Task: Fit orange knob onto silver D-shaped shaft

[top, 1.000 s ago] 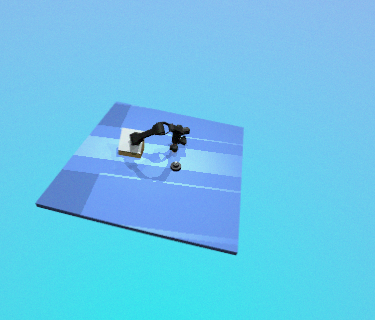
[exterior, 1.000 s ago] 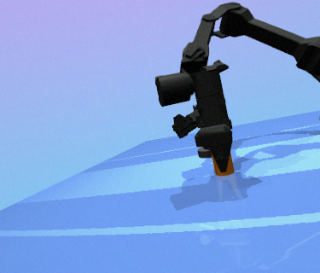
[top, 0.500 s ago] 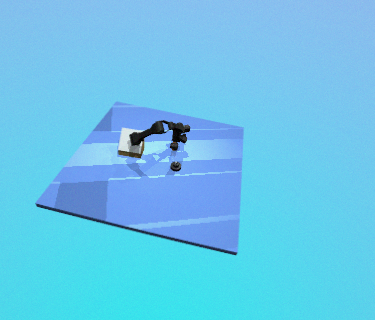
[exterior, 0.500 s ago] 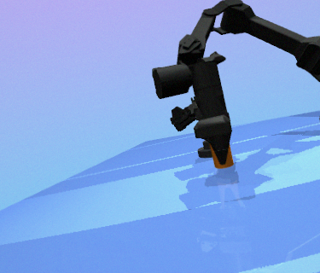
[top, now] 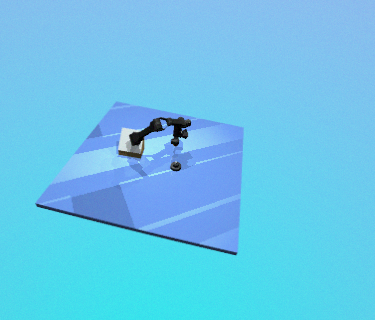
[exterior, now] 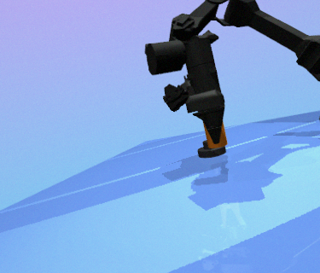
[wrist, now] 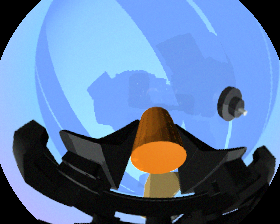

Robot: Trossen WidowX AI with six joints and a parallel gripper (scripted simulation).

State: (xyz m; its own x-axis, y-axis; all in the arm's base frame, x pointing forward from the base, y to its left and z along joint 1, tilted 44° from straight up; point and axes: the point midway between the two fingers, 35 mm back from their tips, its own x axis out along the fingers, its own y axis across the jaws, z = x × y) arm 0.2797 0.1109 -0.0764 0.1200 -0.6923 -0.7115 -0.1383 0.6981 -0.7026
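The silver shaft is 180 mm to the right of my gripper tip, 60 mm ahead of it and 40 mm below it. Also, from my gripper tip: orange knob 30 mm above.
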